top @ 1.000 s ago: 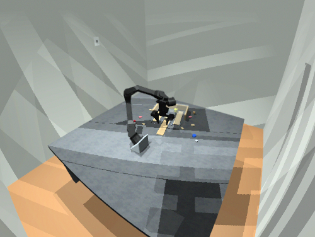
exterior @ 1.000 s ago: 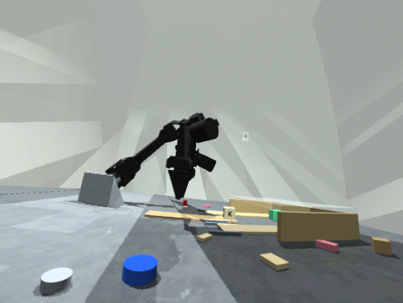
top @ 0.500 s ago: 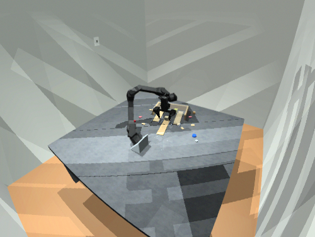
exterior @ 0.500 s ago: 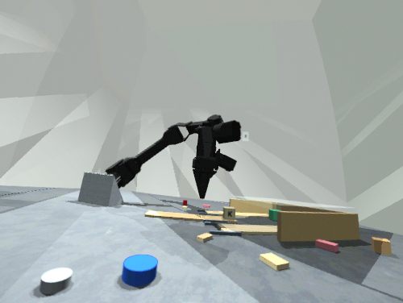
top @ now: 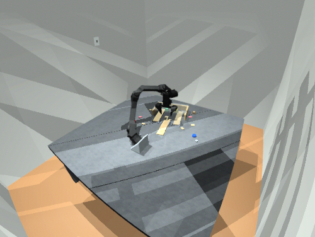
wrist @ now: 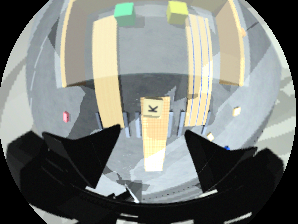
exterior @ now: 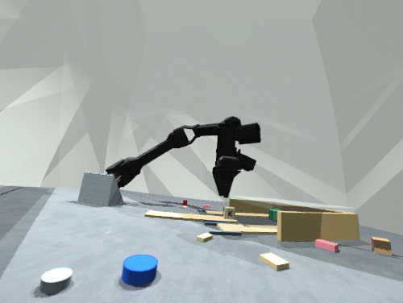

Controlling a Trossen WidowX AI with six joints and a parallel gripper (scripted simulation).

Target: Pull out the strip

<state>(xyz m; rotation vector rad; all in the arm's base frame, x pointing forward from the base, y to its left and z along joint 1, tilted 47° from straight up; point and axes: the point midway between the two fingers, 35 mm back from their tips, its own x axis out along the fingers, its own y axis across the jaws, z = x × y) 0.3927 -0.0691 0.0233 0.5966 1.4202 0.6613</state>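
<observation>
Now: the strip 7 cm ahead of my gripper tip, 10 cm to the left of it and 6 cm below it. From my gripper tip the other things lie so: blue disc: 10 cm behind, 30 cm to the right, 6 cm below; then orange block: 25 cm ahead, 19 cm to the right, 5 cm below; then green cube: 19 cm ahead, 8 cm to the left, 5 cm below.
</observation>
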